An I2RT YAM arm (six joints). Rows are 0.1 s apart.
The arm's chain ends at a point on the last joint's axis. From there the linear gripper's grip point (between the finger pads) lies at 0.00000 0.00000 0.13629 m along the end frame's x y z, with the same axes.
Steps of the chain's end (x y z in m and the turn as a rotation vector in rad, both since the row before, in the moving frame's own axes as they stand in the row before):
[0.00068, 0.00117, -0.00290, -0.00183, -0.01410, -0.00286]
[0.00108, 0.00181, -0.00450, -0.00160, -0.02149, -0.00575]
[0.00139, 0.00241, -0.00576, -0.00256, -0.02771, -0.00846]
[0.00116, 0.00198, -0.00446, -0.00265, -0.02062, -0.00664]
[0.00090, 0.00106, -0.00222, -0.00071, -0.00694, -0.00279]
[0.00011, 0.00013, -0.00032, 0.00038, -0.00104, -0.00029]
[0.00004, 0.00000, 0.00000, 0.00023, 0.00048, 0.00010]
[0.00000, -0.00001, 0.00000, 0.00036, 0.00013, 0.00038]
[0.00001, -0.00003, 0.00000, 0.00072, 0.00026, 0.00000]
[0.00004, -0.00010, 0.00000, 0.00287, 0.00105, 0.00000]
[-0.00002, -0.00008, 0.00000, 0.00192, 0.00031, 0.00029]
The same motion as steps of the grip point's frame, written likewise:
[-0.00124, 0.00142, -0.00291, -0.00183, -0.01410, -0.00286]
[-0.00185, 0.00204, -0.00453, -0.00160, -0.02149, -0.00575]
[-0.00238, 0.00277, -0.00581, -0.00256, -0.02771, -0.00846]
[-0.00165, 0.00235, -0.00449, -0.00265, -0.02062, -0.00664]
[-0.00005, 0.00116, -0.00222, -0.00071, -0.00694, -0.00279]
[-0.00003, 0.00008, -0.00032, 0.00038, -0.00104, -0.00029]
[0.00011, -0.00003, 0.00000, 0.00023, 0.00048, 0.00010]
[0.00002, -0.00006, 0.00000, 0.00036, 0.00013, 0.00038]
[0.00005, -0.00013, 0.00000, 0.00072, 0.00026, 0.00000]
[0.00018, -0.00049, 0.00000, 0.00287, 0.00105, 0.00000]
[0.00002, -0.00034, 0.00000, 0.00192, 0.00031, 0.00029]

